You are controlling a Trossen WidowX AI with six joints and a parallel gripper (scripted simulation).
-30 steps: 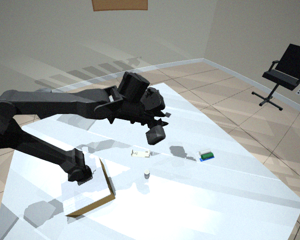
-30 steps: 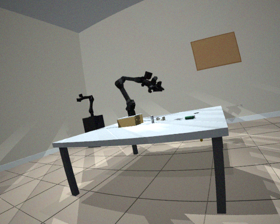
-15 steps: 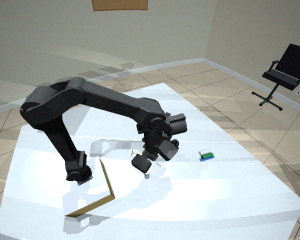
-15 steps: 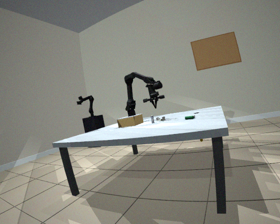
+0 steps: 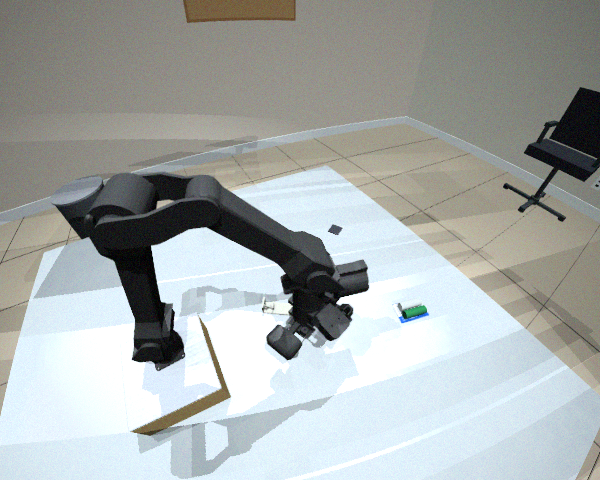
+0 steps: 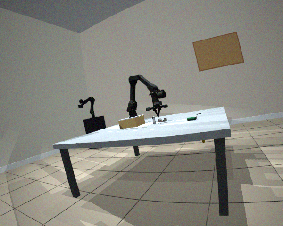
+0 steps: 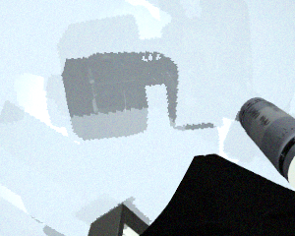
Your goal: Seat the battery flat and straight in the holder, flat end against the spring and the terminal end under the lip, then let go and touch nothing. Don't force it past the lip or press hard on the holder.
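The battery is 4 cm behind my gripper tip, 2 cm below it and 1 cm to the right of it.
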